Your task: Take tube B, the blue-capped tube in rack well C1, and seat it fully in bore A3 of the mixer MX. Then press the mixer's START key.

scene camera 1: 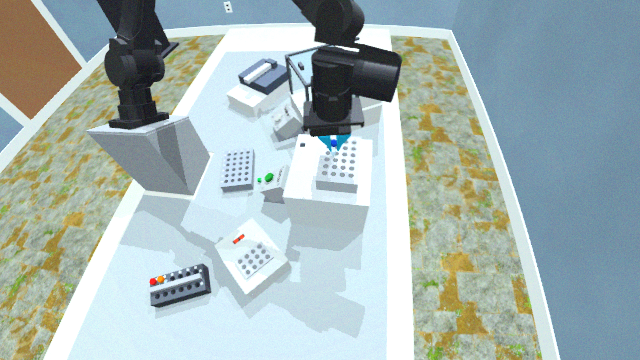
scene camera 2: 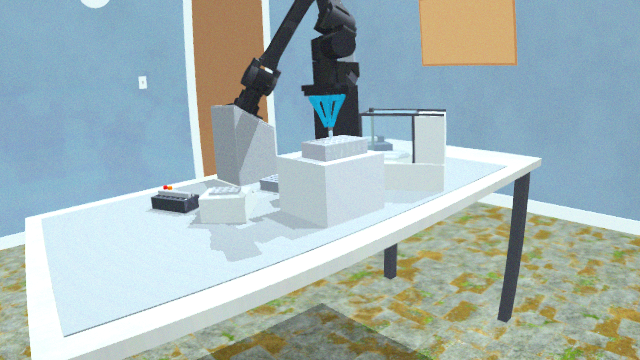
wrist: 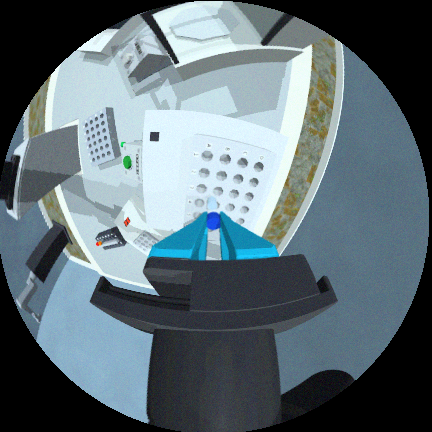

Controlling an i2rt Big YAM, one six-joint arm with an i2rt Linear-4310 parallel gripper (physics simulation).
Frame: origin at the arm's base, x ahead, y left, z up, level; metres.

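Seen in the pictures: gripper, fingertip midpoint: [scene camera 1: 334, 149] [scene camera 2: 329, 126] [wrist: 213, 216]; arm's base at its link origin: [scene camera 1: 140, 122] [scene camera 2: 242, 115].
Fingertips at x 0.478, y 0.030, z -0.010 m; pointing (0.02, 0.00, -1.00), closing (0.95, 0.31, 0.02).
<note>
Pixels of each thing's top centre, then the offset from my fingertips to it. "spot": a spot on its surface instead.
- tube B at its top centre: [wrist: 212, 223] [scene camera 1: 333, 141] [scene camera 2: 329, 119] 0.003 m back, 0.005 m left, 0.016 m up
- Bore A3 at a spot on its surface: [wrist: 201, 188] spot: 0.015 m back, 0.006 m left, 0.042 m down
- green key at its top centre: [wrist: 123, 163] [scene camera 1: 267, 175] 0.166 m back, 0.018 m right, 0.125 m down
- grey rack at its top centre: [wrist: 96, 138] [scene camera 1: 237, 166] [scene camera 2: 284, 176] 0.285 m back, 0.017 m left, 0.170 m down
- white device at its top centre: [scene camera 1: 246, 249] [scene camera 2: 227, 186] [wrist: 136, 236] 0.140 m back, 0.209 m right, 0.130 m down
- dark rack at its top centre: [scene camera 1: 174, 282] [scene camera 2: 173, 191] [wrist: 106, 244] 0.278 m back, 0.323 m right, 0.152 m down
- glass-sided enclosure at its top centre: [scene camera 1: 319, 58] [scene camera 2: 389, 107] 0.110 m back, 0.283 m left, 0.022 m up
My gripper [scene camera 1: 333, 148] [scene camera 2: 329, 125] [wrist: 213, 216], with blue fingers, is shut on tube B [scene camera 1: 333, 143] [scene camera 2: 330, 132] [wrist: 213, 221], the blue-capped tube. The tube hangs upright, its clear lower end over the pale bore block [scene camera 1: 336, 186] [scene camera 2: 345, 148] [wrist: 182, 210] on the large white mixer housing [scene camera 1: 300, 170] [scene camera 2: 305, 190] [wrist: 165, 175]. In the wrist view its lower end overlaps the row 4 area, right of column A. Bore A3 [wrist: 201, 188] looks empty. I cannot tell if the tip touches the block. A green key [scene camera 1: 269, 177] [wrist: 127, 162] sits on a small panel beside the housing.
A grey rack [scene camera 1: 237, 170] [wrist: 101, 137] stands left of the panel. A white device [scene camera 1: 250, 285] [scene camera 2: 222, 210] and a dark rack [scene camera 1: 181, 295] [scene camera 2: 175, 202] with red and orange caps stand nearer scene camera 1. A glass-sided enclosure [scene camera 2: 429, 135] stands behind the mixer.
</note>
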